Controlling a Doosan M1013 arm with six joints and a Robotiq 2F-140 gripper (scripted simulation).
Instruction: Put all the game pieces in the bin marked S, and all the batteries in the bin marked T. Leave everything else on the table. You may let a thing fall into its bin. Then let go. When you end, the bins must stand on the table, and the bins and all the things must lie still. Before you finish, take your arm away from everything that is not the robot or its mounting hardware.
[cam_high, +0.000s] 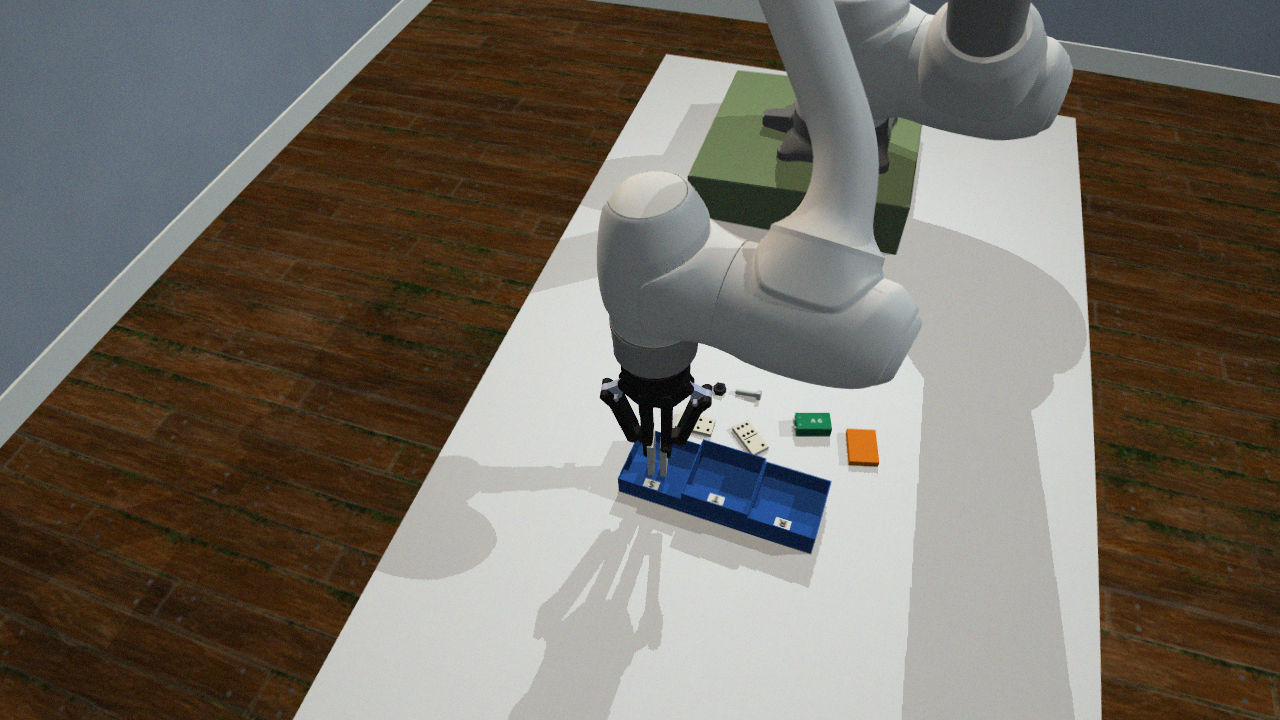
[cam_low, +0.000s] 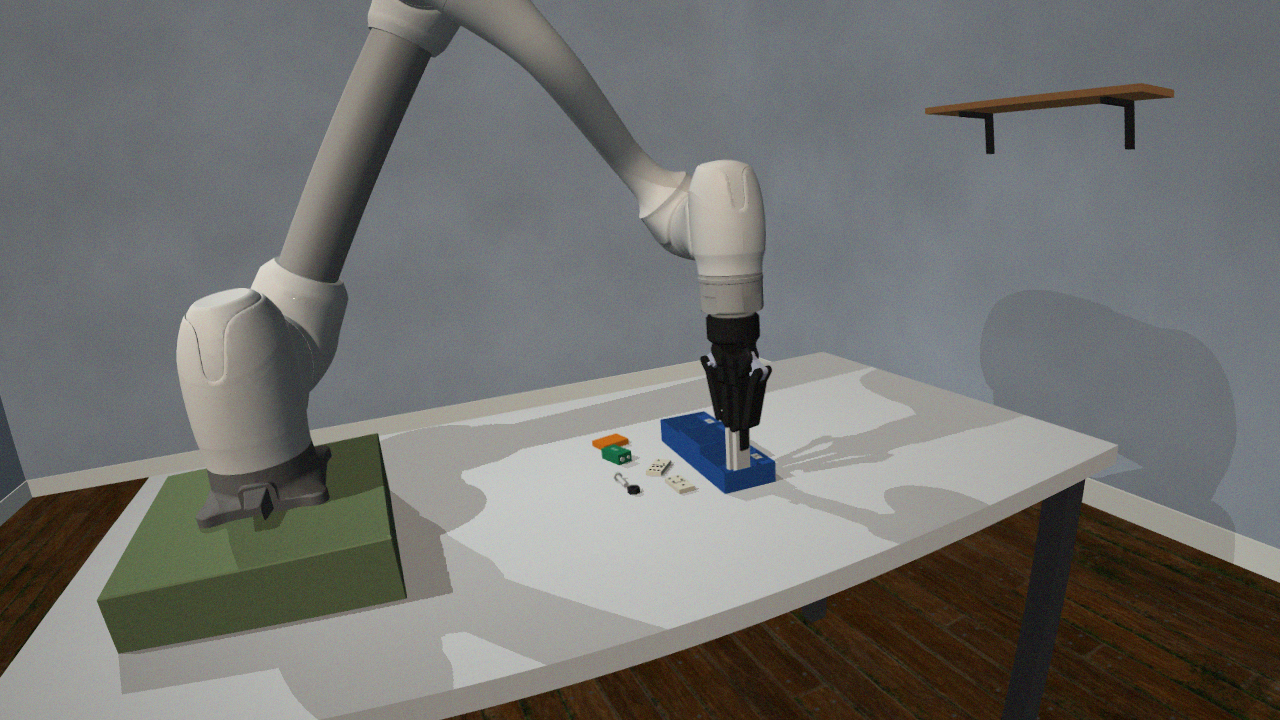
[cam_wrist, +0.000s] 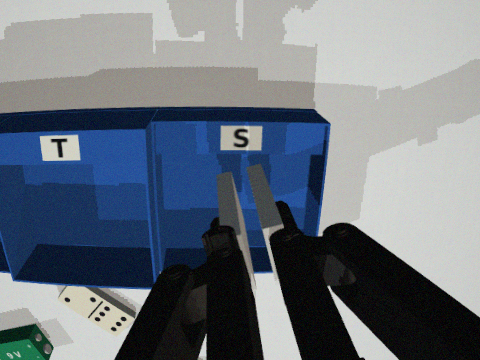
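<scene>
Right now my hand is 1 cm short of the blue three-compartment bin, 9 cm to the right of it and 3 cm above it. Round my hand: grey bolt (16 cm behind, 9 cm to the left, 4 cm below); then cream domino (9 cm behind, 10 cm to the left, 4 cm below); then black nut (15 cm behind, 4 cm to the left, 5 cm below).
</scene>
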